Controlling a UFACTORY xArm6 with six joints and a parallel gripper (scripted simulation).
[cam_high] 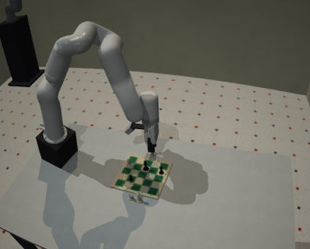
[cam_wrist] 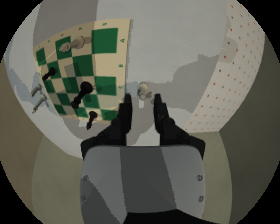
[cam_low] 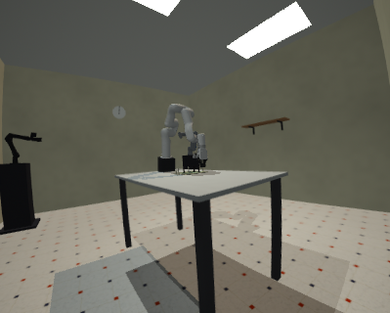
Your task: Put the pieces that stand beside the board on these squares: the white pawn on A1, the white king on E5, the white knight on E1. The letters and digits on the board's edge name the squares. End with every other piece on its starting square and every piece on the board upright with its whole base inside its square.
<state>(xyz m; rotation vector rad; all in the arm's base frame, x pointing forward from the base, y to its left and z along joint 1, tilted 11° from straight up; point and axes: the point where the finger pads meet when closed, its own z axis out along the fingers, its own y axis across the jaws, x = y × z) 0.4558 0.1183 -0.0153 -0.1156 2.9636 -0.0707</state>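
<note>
My gripper is now 1 cm past the chessboard, 14 cm to the left of it and 5 cm above it.
</note>
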